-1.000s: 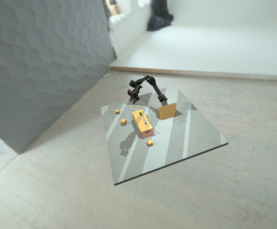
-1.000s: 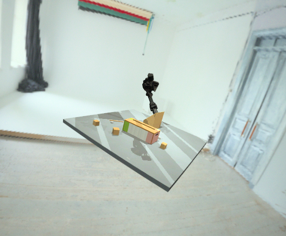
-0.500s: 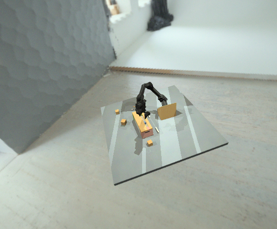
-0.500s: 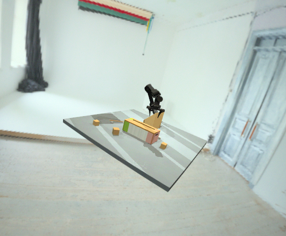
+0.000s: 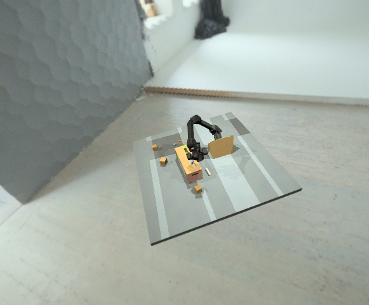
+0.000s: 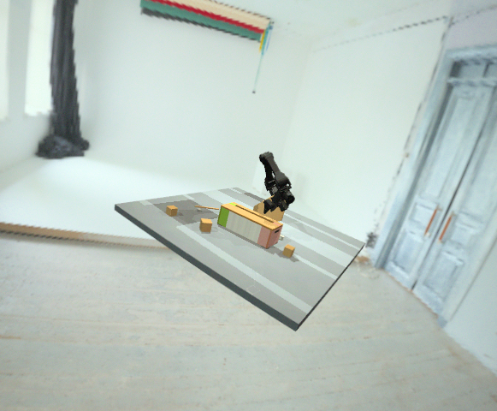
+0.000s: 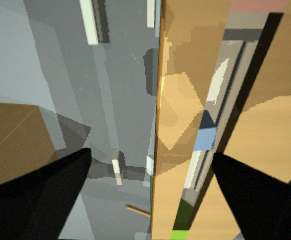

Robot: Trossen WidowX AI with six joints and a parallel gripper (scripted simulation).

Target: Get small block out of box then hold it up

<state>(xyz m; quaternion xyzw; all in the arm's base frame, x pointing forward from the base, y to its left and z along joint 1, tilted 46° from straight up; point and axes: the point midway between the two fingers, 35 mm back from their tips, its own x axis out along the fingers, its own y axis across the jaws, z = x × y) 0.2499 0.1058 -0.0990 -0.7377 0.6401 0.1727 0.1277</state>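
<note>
Right now the small blue block is 6 cm ahead of my gripper tip, 3 cm to the right of it and 7 cm below it. Round my gripper tip: thin wooden stick 8 cm ahead, 46 cm to the right, 15 cm below; long wooden box 5 cm ahead, 6 cm to the right, 9 cm below.
</note>
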